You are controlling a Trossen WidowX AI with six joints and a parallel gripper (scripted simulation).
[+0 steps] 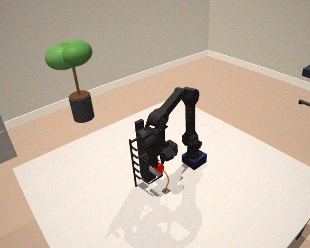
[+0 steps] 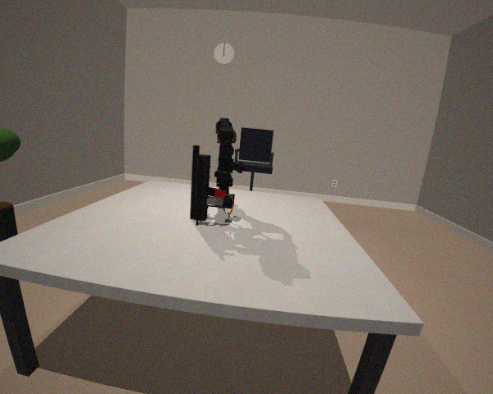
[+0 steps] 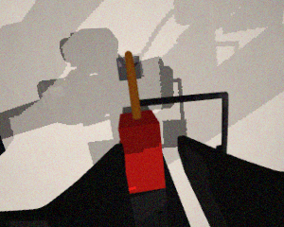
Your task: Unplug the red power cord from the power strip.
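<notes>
My gripper tip is now 3 cm to the left of the red plug and 1 cm above it.
</notes>
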